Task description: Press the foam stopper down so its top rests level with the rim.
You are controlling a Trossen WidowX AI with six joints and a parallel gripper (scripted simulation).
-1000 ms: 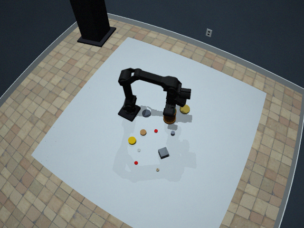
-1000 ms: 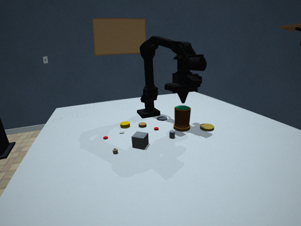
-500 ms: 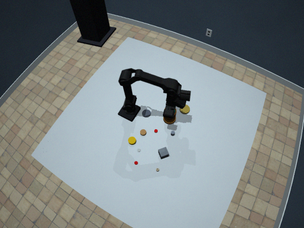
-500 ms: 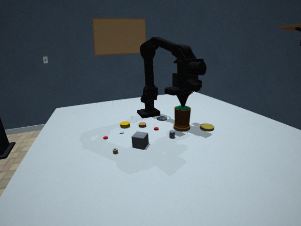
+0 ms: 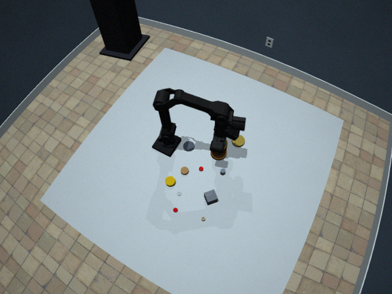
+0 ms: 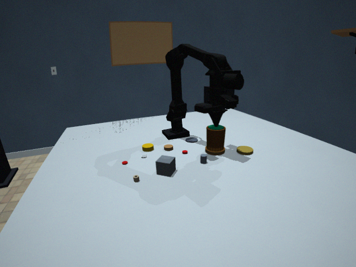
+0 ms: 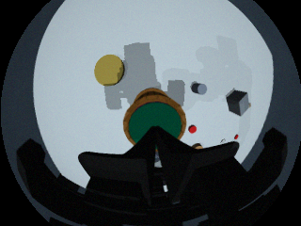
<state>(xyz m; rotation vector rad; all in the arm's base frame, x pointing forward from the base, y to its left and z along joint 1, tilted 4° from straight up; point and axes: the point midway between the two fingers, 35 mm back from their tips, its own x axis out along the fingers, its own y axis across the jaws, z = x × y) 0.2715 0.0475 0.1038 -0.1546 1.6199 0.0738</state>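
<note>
Right now the green foam stopper is 5 cm below my hand. Also, from my hand: small grey cylinder: 6 cm ahead, 10 cm to the right, 13 cm below; then red button: 5 cm behind, 12 cm to the right, 14 cm below; then olive disc: 7 cm ahead, 10 cm to the left, 13 cm below.
</note>
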